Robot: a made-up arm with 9 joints. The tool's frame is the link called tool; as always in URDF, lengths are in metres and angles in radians. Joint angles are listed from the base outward.
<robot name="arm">
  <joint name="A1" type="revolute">
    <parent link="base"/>
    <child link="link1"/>
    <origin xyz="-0.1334 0.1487 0.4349" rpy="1.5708 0 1.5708"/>
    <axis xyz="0 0 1"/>
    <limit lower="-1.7" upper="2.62"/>
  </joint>
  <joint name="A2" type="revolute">
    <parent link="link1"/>
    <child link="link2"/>
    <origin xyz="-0.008 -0.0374 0.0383" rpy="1.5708 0 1.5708"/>
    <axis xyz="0 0 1"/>
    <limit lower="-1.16" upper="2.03"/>
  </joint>
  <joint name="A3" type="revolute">
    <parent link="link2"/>
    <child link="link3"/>
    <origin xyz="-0.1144 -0.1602 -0.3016" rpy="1.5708 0 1.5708"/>
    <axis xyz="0 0 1"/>
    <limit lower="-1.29" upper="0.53"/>
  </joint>
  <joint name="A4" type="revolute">
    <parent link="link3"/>
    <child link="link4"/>
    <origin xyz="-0.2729 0.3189 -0.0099" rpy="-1.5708 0 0"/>
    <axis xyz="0 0 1"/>
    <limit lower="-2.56" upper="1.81"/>
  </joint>
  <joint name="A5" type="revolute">
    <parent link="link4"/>
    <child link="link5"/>
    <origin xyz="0.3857 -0.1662 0.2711" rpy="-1.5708 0 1.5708"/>
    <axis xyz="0 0 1"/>
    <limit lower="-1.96" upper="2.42"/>
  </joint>
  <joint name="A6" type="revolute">
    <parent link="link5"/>
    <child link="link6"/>
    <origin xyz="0.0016 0.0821 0.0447" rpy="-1.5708 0 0"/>
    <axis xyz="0 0 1"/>
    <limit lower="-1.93" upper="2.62"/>
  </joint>
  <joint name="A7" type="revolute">
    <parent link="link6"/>
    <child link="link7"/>
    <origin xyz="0.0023 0.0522 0.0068" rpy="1.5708 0 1.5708"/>
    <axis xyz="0 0 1"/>
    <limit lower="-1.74" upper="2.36"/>
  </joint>
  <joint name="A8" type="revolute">
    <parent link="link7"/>
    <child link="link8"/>
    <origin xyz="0.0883 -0.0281 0.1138" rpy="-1.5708 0 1.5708"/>
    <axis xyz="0 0 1"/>
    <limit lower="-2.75" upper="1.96"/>
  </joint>
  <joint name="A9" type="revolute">
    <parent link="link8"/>
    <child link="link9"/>
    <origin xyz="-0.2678 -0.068 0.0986" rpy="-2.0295 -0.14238 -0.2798"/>
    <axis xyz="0 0 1"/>
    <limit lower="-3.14" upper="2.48"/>
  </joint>
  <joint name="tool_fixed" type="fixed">
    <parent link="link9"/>
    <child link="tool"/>
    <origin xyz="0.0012 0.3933 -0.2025" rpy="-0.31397 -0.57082 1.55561"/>
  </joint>
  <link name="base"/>
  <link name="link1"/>
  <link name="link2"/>
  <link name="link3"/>
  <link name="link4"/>
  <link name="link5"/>
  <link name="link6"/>
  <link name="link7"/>
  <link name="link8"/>
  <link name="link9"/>
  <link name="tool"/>
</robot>
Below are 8 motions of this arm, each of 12 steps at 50 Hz.
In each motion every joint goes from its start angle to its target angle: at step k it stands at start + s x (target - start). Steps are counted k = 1, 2, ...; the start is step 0. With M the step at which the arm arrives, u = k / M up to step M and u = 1 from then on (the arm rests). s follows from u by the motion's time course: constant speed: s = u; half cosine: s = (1 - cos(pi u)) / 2; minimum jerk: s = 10 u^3 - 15 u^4 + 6 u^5.
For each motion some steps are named. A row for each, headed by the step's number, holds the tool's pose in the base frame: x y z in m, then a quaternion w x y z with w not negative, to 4 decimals.
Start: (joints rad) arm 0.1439 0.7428 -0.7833 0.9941 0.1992 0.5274 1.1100 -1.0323 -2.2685
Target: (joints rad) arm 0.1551 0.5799 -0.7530 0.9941 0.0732 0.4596 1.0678 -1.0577 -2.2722
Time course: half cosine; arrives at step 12
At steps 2, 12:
2: -0.1164 0.5897 -0.2776 0.4265 0.1769 -0.5226 0.7167
12: 0.0142 0.6187 -0.2358 0.4204 0.0993 -0.5865 0.6851

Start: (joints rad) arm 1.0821 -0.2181 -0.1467 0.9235 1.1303 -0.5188 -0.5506 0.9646 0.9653
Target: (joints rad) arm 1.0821 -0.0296 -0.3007 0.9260 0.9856 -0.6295 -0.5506 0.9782 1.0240
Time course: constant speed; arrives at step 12
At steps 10, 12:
10: -0.7553 0.4214 0.2039 0.4367 0.1852 0.3183 0.8208
12: -0.7676 0.4126 0.2489 0.4172 0.2149 0.3310 0.8187

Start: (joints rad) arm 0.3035 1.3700 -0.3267 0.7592 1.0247 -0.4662 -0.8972 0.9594 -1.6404
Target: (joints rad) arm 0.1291 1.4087 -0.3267 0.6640 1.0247 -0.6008 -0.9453 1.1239 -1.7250
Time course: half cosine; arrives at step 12
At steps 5, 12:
5: -0.1616 -0.0716 0.2297 0.4757 -0.5696 0.1371 0.6561
12: -0.1097 -0.0786 0.2538 0.4523 -0.5960 0.1371 0.6492

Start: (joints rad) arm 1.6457 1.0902 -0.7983 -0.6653 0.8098 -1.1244 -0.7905 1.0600 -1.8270
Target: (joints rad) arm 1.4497 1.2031 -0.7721 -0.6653 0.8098 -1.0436 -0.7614 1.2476 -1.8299
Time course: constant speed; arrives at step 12
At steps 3, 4, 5, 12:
3: 0.0260 -0.2035 0.5066 0.7118 -0.6959 0.0453 0.0836
4: 0.0338 -0.2018 0.5096 0.7073 -0.7014 0.0324 0.0822
5: 0.0417 -0.2000 0.5127 0.7026 -0.7067 0.0195 0.0810
12: 0.0979 -0.1823 0.5364 0.6664 -0.7381 -0.0704 0.0786

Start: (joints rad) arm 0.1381 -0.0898 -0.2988 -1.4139 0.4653 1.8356 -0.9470 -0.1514 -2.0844
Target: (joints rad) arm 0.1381 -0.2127 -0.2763 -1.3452 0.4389 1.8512 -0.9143 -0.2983 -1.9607
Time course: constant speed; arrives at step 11
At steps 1, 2, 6, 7, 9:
1: -0.5902 0.1354 0.9920 0.1661 -0.1538 0.8517 0.4727
2: -0.5901 0.1371 0.9899 0.1616 -0.1501 0.8530 0.4730
6: -0.5889 0.1445 0.9816 0.1429 -0.1355 0.8587 0.4731
7: -0.5883 0.1466 0.9796 0.1381 -0.1319 0.8602 0.4728
9: -0.5871 0.1508 0.9757 0.1285 -0.1249 0.8633 0.4718

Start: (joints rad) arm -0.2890 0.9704 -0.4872 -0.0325 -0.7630 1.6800 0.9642 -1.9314 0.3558
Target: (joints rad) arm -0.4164 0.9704 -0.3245 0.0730 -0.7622 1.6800 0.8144 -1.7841 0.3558
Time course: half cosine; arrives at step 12
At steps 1, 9, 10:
1: -0.2073 0.3638 0.7811 0.2050 0.4176 -0.8810 0.0857
9: -0.1127 0.3894 0.8289 0.3200 0.4267 -0.8453 0.0308
10: -0.1032 0.3925 0.8311 0.3310 0.4269 -0.8411 0.0260

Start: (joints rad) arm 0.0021 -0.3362 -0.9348 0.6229 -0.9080 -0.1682 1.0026 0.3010 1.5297
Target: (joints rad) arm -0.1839 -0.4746 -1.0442 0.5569 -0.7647 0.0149 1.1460 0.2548 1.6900
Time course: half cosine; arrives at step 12
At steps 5, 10, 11, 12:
5: 1.1231 0.0558 0.2634 0.6491 0.5270 -0.3244 -0.4425
10: 1.1127 -0.1361 0.3936 0.6442 0.4383 -0.4459 -0.4405
11: 1.1099 -0.1516 0.4076 0.6429 0.4302 -0.4565 -0.4396
12: 1.1088 -0.1568 0.4125 0.6424 0.4274 -0.4600 -0.4393

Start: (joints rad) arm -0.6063 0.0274 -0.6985 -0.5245 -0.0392 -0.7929 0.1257 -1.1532 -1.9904
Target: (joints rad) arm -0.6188 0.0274 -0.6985 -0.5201 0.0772 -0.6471 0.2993 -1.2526 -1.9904
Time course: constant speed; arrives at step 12
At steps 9, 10, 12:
9: 0.0910 0.5192 0.1111 0.3148 0.0802 0.3798 -0.8662
10: 0.0996 0.5138 0.1099 0.3143 0.0882 0.3705 -0.8696
12: 0.1165 0.5027 0.1081 0.3138 0.1040 0.3517 -0.8758

